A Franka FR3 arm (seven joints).
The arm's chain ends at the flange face. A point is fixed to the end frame.
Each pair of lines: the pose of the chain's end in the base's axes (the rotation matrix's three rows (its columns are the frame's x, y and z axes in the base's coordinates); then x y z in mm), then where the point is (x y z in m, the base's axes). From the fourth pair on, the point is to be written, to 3 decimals.
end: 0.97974 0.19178 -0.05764; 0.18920 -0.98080 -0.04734; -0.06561 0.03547 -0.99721; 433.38 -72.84 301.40
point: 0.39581 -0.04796 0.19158
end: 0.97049 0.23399 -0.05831; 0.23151 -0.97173 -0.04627; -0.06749 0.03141 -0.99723; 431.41 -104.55 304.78
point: 0.39249 -0.08093 0.19515
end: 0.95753 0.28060 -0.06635; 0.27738 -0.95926 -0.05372; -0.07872 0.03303 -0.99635; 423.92 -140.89 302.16
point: 0.38278 -0.11968 0.19285
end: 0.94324 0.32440 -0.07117; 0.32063 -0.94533 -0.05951; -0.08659 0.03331 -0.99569; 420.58 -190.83 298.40
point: 0.378 -0.172 0.189
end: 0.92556 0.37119 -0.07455; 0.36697 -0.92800 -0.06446; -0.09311 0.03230 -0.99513; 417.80 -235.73 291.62
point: 0.373 -0.219 0.183
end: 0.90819 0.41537 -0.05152; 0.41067 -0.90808 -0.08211; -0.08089 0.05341 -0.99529; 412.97 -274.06 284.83
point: 0.370 -0.261 0.175
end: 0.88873 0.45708 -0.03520; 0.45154 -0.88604 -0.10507; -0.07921 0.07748 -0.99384; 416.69 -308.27 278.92
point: 0.374 -0.300 0.168
